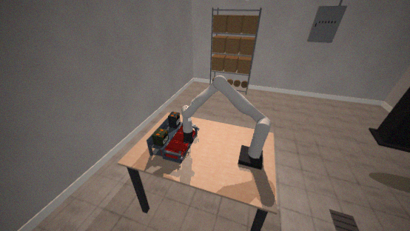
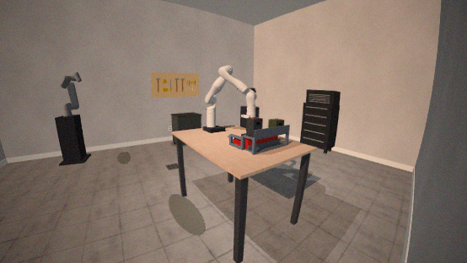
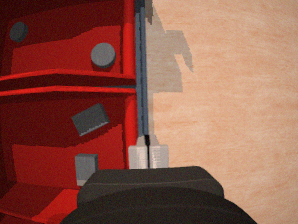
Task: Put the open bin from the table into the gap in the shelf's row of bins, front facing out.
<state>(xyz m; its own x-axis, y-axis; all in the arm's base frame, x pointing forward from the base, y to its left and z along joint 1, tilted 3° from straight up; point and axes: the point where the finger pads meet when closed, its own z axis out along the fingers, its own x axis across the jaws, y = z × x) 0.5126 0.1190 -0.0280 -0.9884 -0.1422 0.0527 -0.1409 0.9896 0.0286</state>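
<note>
The blue-grey shelf lies 13 cm ahead of my hand, 3 cm below it and 2 cm to the left of it.
</note>
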